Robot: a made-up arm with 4 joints.
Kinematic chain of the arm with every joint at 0, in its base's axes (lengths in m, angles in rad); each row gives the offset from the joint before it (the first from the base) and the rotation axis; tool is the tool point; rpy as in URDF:
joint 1: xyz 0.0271 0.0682 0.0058 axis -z
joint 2: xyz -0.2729 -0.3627 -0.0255 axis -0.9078 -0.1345 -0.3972
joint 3: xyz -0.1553 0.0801 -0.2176 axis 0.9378 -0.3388 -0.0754
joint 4: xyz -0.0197 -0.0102 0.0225 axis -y
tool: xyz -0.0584 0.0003 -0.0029 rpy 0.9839 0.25 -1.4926
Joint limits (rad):
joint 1: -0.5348..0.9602
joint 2: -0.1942..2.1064
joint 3: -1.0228..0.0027
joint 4: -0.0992..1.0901
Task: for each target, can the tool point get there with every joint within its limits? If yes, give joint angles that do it. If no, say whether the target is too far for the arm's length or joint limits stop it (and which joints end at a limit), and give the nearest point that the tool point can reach.
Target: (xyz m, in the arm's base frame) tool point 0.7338 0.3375 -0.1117
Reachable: no: joint limits stop it (at a limit: joint 1, joint 2, joint 3, joint 4) | nearest point -0.4678 0.3390 -0.1661 | short by 1.203 m
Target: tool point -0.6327 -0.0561 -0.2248
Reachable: yes | joints 0.6330 1.3745 -0.8433 0.9610
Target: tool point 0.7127 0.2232 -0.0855
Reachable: no: joint limits stop it (at a limit: joint 1, joint 3, joint 4) | nearest point -0.1582 -0.4897 -0.2616 | short by 1.139 m
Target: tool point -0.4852 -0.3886 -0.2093
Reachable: yes | joints 0.0947 1.6287 -0.8564 0.6836
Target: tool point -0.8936 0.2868 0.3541
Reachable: no: too far | nearest point -0.7193 0.1456 -0.1310 | short by 0.534 m
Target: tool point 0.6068 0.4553 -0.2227
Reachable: no: joint limits stop it (at a limit: joint 1, joint 3, joint 4) | nearest point -0.4678 0.3377 -0.1683 | short by 1.082 m
